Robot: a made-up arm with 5 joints.
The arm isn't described. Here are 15 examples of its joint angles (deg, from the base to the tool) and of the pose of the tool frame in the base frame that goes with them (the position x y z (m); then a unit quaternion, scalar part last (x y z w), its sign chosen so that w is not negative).
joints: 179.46 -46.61 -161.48 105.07 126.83
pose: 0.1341 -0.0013 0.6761 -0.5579 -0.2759 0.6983 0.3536
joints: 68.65 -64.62 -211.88 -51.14 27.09
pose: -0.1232 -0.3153 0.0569 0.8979 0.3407 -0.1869 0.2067
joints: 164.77 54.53 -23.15 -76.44 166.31
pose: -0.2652 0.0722 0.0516 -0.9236 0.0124 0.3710 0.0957
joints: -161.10 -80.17 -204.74 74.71 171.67
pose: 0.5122 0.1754 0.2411 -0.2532 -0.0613 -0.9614 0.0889
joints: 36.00 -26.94 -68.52 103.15 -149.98
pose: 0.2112 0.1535 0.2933 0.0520 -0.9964 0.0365 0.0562
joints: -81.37 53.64 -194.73 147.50 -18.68
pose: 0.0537 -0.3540 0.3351 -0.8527 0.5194 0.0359 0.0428
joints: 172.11 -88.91 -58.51 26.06 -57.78
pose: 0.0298 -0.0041 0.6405 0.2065 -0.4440 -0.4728 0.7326
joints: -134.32 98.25 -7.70 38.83 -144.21
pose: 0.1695 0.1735 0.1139 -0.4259 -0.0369 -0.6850 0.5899
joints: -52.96 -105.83 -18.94 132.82 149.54
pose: 0.0429 -0.0568 0.2034 -0.1946 -0.9784 -0.0467 0.0524
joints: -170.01 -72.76 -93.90 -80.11 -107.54
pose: 0.3307 0.0583 0.4763 -0.4705 0.2853 -0.6280 0.5503
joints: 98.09 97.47 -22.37 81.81 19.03
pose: 0.0278 -0.1957 0.1453 0.1544 0.1274 -0.5111 0.8359
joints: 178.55 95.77 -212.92 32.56 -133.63
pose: -0.5019 0.0127 0.4120 0.6762 -0.2998 -0.6219 0.2571
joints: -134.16 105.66 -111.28 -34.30 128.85
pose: -0.2885 -0.2970 -0.1180 -0.6229 -0.7039 0.3410 0.0158
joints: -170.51 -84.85 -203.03 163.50 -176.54
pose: 0.3044 0.0509 0.3268 0.4659 0.0245 -0.8789 0.0997
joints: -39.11 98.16 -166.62 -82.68 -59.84
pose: 0.2805 -0.2281 0.3089 0.2451 0.0448 0.6293 0.7361
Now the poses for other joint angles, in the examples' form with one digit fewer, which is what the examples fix.
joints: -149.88 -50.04 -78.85 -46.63 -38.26
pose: 0.065 0.038 0.686 0.022 -0.032 -0.071 0.997
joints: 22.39 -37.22 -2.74 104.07 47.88
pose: 0.017 0.007 0.067 0.827 -0.187 -0.434 0.305
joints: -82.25 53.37 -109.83 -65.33 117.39
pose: 0.059 -0.432 0.388 0.083 0.479 -0.833 0.264
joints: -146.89 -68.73 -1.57 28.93 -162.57
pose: -0.218 -0.142 0.247 0.927 0.128 -0.319 0.151
